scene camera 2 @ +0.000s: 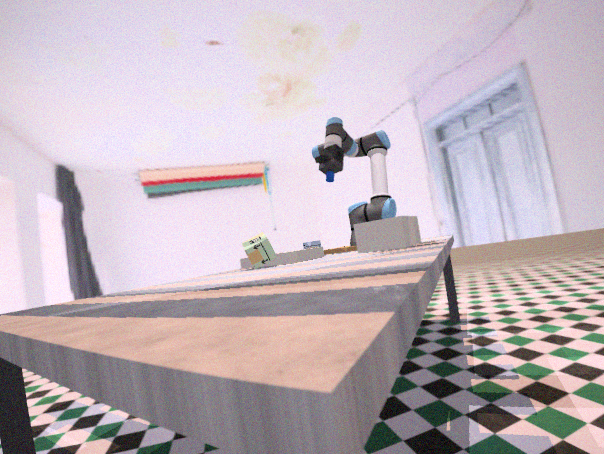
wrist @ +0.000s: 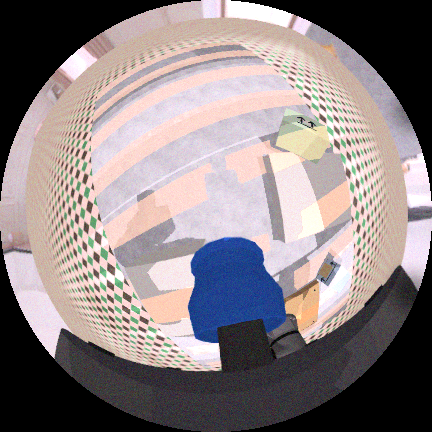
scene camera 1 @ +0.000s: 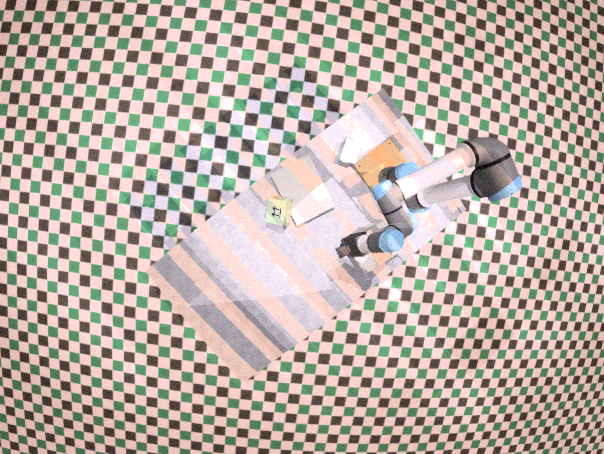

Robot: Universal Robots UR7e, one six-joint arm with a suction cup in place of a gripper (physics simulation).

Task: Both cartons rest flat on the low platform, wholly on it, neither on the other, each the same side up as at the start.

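Places are measured from the arm's base along level axes (x left, y back, z up), in metres.
Pixels of known places: hand, tool point: (scene camera 2: 329,180) (wrist: 227,267); arm's base, link origin: (scene camera 1: 390,179).
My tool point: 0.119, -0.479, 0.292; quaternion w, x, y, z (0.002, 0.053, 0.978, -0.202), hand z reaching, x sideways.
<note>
For each thing: its top centre in the pictures, then the offset to it from my tool point, as dx, dy, dz.
- low platform, top centre: (wrist: 321,189) (scene camera 2: 280,252) (scene camera 1: 303,190) -0.320, -0.001, -0.267
- smaller blue-white carton, top centre: (wrist: 340,280) (scene camera 2: 311,241) (scene camera 1: 351,150) -0.371, +0.333, -0.233
- taller grey box, top centre: (wrist: 177,306) (scene camera 2: 386,219) (scene camera 1: 374,247) +0.147, +0.173, -0.195
A green carton (scene camera 1: 278,211) (scene camera 2: 259,251) (wrist: 303,135) with black arrows sits tilted at the edge of the low platform (scene camera 1: 297,181) (scene camera 2: 300,256) (wrist: 296,197), leaning on it and partly off it. A smaller blue-white carton (scene camera 1: 350,151) (scene camera 2: 312,244) (wrist: 328,270) lies beyond the platform, apart from it, beside an orange board. My gripper (scene camera 1: 342,251) (scene camera 2: 330,176) (wrist: 227,252), a blue suction cup, hangs high above the table, away from both cartons, with nothing on it. The cup's tip is hard to make out in scene camera 1.
A taller grey box (scene camera 1: 367,262) (scene camera 2: 387,234) (wrist: 172,272) stands near the table's edge, partly under the arm in scene camera 1. The orange board (scene camera 1: 377,161) (scene camera 2: 340,250) (wrist: 307,306) lies flat by the arm's base.
</note>
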